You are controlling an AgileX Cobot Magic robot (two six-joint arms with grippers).
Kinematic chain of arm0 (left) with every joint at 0, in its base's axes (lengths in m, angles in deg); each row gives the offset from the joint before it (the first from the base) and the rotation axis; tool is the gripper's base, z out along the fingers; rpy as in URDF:
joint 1: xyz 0 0 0.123 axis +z
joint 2: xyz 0 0 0 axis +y
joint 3: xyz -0.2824 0 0.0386 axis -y
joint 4: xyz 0.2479 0 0.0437 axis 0.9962 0 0.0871
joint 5: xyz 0 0 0 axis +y
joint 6: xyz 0.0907 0 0.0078 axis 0.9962 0 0.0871
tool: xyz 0 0 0 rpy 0 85 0
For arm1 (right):
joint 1: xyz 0 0 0.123 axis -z
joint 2: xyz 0 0 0 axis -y
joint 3: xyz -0.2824 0 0.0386 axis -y
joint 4: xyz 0.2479 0 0.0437 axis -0.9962 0 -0.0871
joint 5: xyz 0 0 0 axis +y
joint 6: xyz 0.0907 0 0.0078 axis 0.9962 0 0.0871
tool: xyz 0 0 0 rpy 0 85 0
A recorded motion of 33 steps. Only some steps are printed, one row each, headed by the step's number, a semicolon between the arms.
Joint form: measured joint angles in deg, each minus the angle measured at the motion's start. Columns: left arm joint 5, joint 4, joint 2, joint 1, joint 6, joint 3; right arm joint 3, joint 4, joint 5, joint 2, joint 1, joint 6.
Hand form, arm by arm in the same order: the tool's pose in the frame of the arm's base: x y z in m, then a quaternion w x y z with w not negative. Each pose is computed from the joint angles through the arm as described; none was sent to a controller.
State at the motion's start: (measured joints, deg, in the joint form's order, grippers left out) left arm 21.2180 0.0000 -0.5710 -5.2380 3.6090 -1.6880; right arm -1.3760 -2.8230 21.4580 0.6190 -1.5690 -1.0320
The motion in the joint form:
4: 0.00 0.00 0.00 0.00 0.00 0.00; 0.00 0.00 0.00 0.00 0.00 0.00
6: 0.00 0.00 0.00 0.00 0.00 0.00; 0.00 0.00 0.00 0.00 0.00 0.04
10: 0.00 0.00 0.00 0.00 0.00 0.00; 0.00 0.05 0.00 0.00 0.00 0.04
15: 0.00 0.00 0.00 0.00 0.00 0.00; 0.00 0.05 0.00 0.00 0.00 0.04
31: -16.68 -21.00 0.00 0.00 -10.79 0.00; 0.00 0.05 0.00 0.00 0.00 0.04
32: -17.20 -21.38 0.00 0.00 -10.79 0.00; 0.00 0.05 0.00 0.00 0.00 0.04
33: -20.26 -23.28 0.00 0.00 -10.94 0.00; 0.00 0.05 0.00 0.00 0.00 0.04
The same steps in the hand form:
4: 0.0526 -0.0048 0.1704 0.59241 0.06213 0.80319 -0.00842; 0.0525 0.0031 0.1719 0.59303 -0.00516 0.80482 0.02363
6: 0.0526 -0.0048 0.1704 0.59241 0.06213 0.80319 -0.00842; 0.0525 0.0031 0.1719 0.59302 -0.00488 0.80482 0.02384
10: 0.0526 -0.0048 0.1704 0.59241 0.06213 0.80319 -0.00842; 0.0525 0.0031 0.1719 0.59303 -0.00511 0.80482 0.02347
15: 0.0526 -0.0048 0.1704 0.59241 0.06213 0.80319 -0.00842; 0.0525 0.0031 0.1719 0.59303 -0.00511 0.80482 0.02347
31: 0.0565 -0.0078 0.1970 0.67230 -0.13090 0.69711 -0.21193; 0.0525 0.0031 0.1719 0.59303 -0.00511 0.80482 0.02347
32: 0.0565 -0.0076 0.1977 0.67481 -0.13360 0.69349 -0.21413; 0.0525 0.0031 0.1719 0.59303 -0.00511 0.80482 0.02347
33: 0.0566 -0.0058 0.2023 0.68949 -0.14882 0.67206 -0.22538; 0.0525 0.0031 0.1719 0.59303 -0.00511 0.80482 0.02347

